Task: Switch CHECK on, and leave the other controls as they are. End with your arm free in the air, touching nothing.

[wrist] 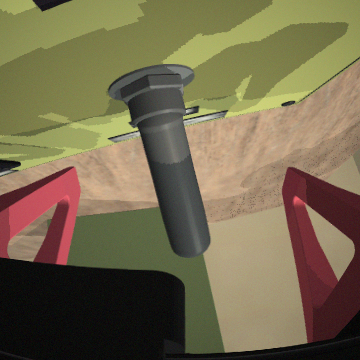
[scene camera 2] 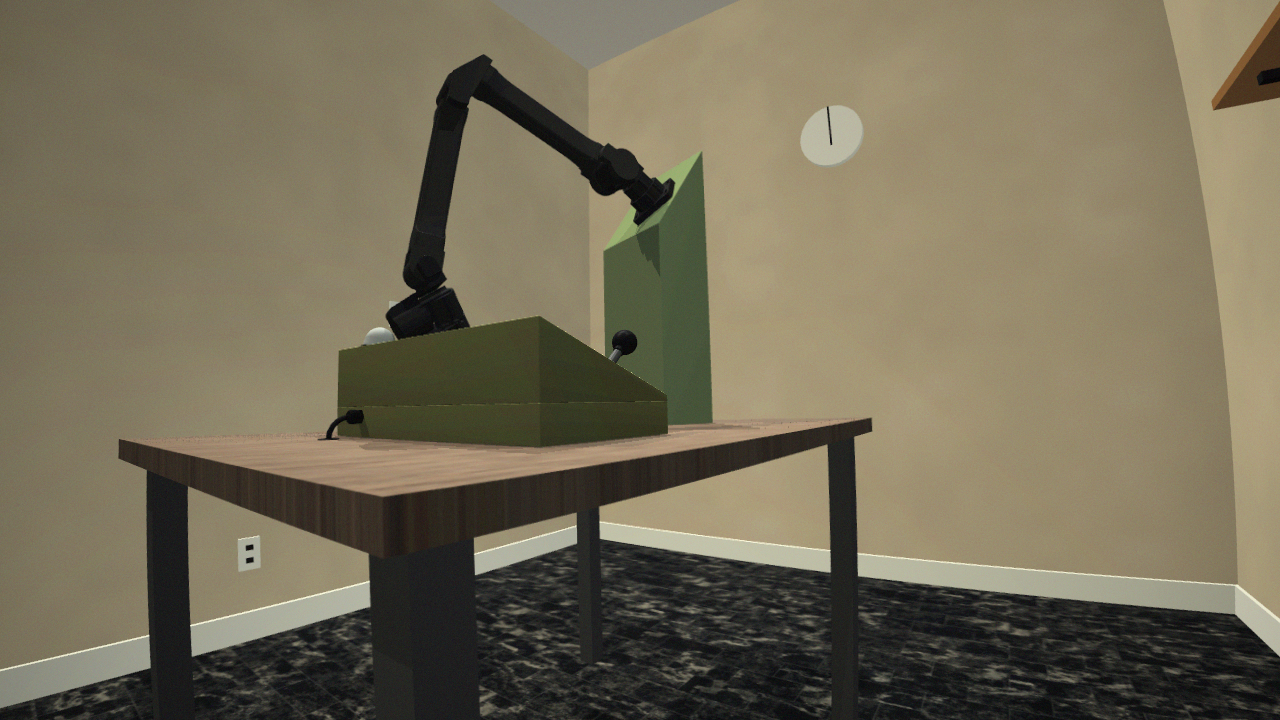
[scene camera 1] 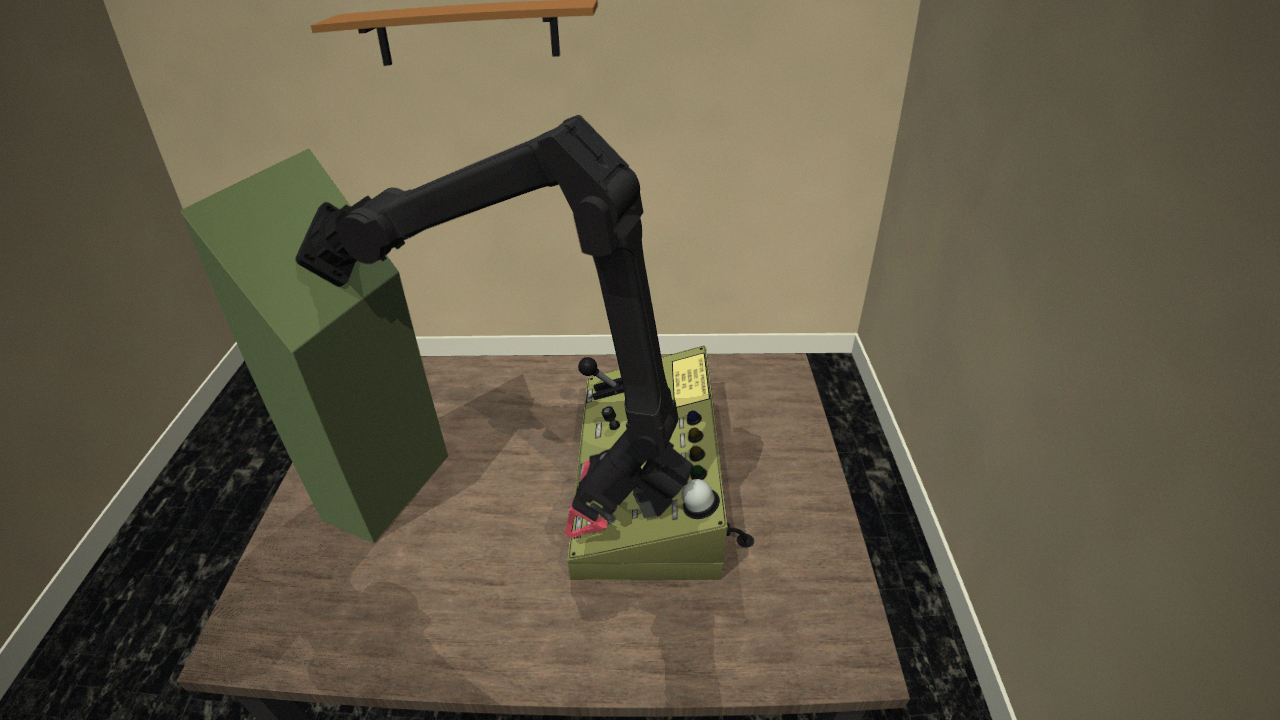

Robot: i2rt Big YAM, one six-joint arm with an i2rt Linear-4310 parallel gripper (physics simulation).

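Pixels of known places: gripper, fingertip midpoint: (wrist: 180, 178) (scene camera 1: 573, 518); arm's base, link origin: (scene camera 2: 656, 203) (scene camera 1: 330, 245).
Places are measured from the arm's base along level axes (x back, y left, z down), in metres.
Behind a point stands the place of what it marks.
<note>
The olive control panel (scene camera 1: 646, 569) @(x -0.371, y -0.424, z 0.499 m) (scene camera 2: 438, 380) @(x -0.609, y -0.192, z 0.450 m) (wrist: 75, 60) @(x -0.364, y -0.333, z 0.442 m) stands on the table. My gripper (scene camera 1: 586, 497) @(x -0.281, y -0.311, z 0.445 m) (wrist: 180, 178) @(x -0.281, y -0.311, z 0.445 m) is open and empty, low over the panel's near left part, with its red fingers spread wide. In the wrist view a dark grey toggle switch (wrist: 175, 185) @(x -0.330, y -0.332, z 0.425 m) with a hex nut at its base points out between the fingers, apart from both. Silver plates (wrist: 206, 118) @(x -0.278, y -0.329, z 0.469 m) lie behind its base. No label is readable, so I cannot tell if it is CHECK. The arm hides this switch in scene camera 1, and the panel hides the fingers in scene camera 2.
A black ball lever (scene camera 1: 587, 366) @(x -0.417, y 0.005, z 0.376 m) (scene camera 2: 623, 342) @(x -0.441, y 0.023, z 0.391 m), a small black knob (scene camera 1: 608, 413) @(x -0.417, y -0.119, z 0.405 m), a yellow card (scene camera 1: 690, 379) @(x -0.607, y -0.095, z 0.397 m), a blue lamp (scene camera 1: 693, 417) @(x -0.554, y -0.218, z 0.382 m), a green lamp (scene camera 1: 698, 471) @(x -0.501, y -0.350, z 0.380 m) and a white dome (scene camera 1: 698, 496) @(x -0.466, y -0.419, z 0.356 m) (scene camera 2: 379, 335) @(x -0.492, y -0.387, z 0.364 m) are on the panel. A green column (scene camera 1: 393, 411) @(x -0.023, y -0.053, z 0.320 m) (scene camera 2: 631, 304) @(x -0.012, y -0.065, z 0.249 m) carries my arm's base.
</note>
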